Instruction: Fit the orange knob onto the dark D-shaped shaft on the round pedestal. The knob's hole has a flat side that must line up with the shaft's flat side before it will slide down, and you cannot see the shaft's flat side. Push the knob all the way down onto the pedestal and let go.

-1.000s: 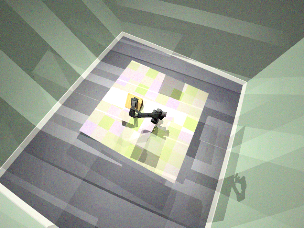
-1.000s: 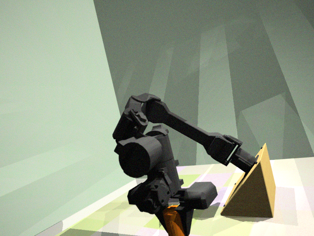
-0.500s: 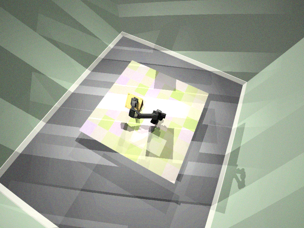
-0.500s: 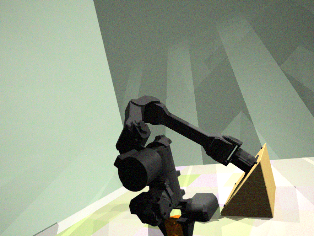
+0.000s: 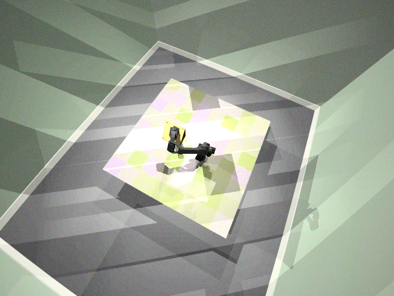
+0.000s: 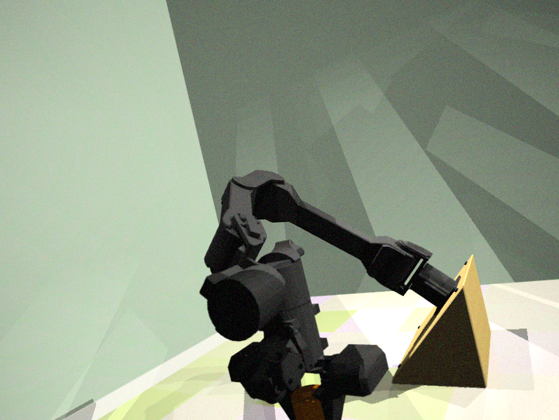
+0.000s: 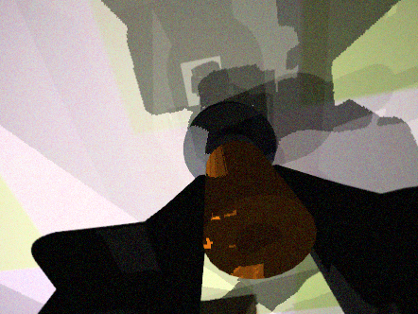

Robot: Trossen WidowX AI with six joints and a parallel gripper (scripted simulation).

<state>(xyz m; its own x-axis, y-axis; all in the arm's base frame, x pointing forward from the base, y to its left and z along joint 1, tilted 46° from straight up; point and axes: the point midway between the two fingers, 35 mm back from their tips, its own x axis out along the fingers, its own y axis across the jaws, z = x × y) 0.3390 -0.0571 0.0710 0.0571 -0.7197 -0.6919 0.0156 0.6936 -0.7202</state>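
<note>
Now: the orange knob 2 cm above my gripper tip. From my gripper tip the other things lie so: dark round pedestal: 4 cm below.
</note>
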